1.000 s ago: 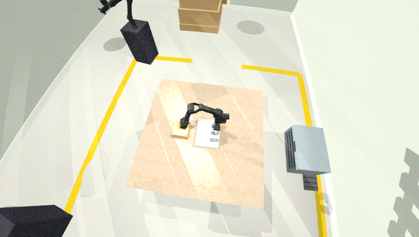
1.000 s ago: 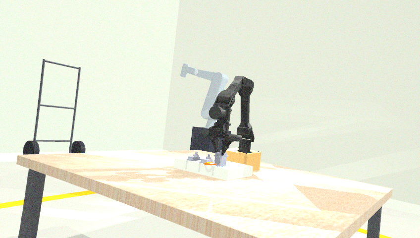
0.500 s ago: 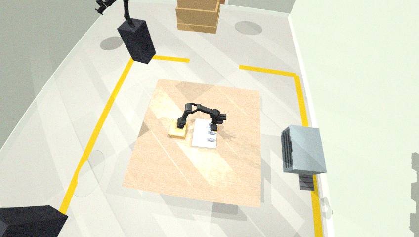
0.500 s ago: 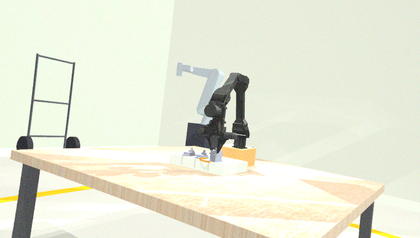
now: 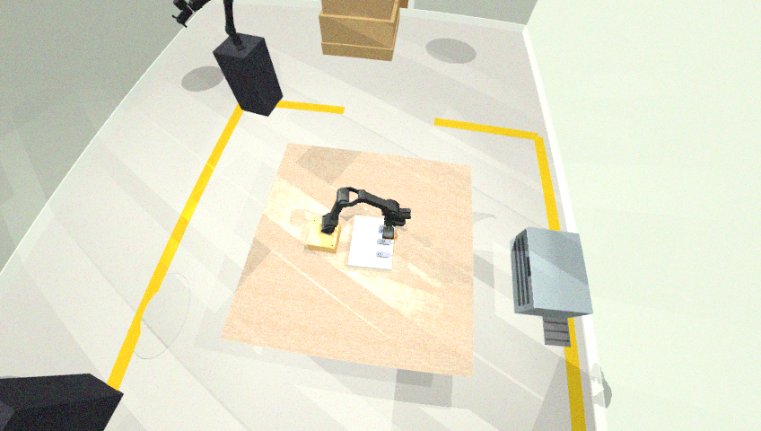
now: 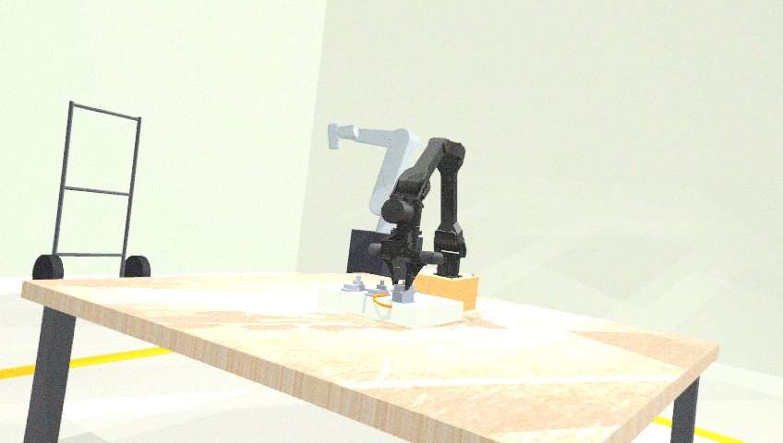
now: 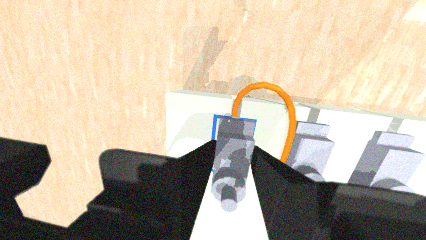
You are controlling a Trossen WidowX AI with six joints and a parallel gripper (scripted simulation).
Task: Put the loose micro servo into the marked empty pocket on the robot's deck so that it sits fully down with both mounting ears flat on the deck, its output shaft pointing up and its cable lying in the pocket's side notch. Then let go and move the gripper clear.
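Right now my gripper tip is 10 cm to the left of the white deck, 10 cm past it and 5 cm above it.
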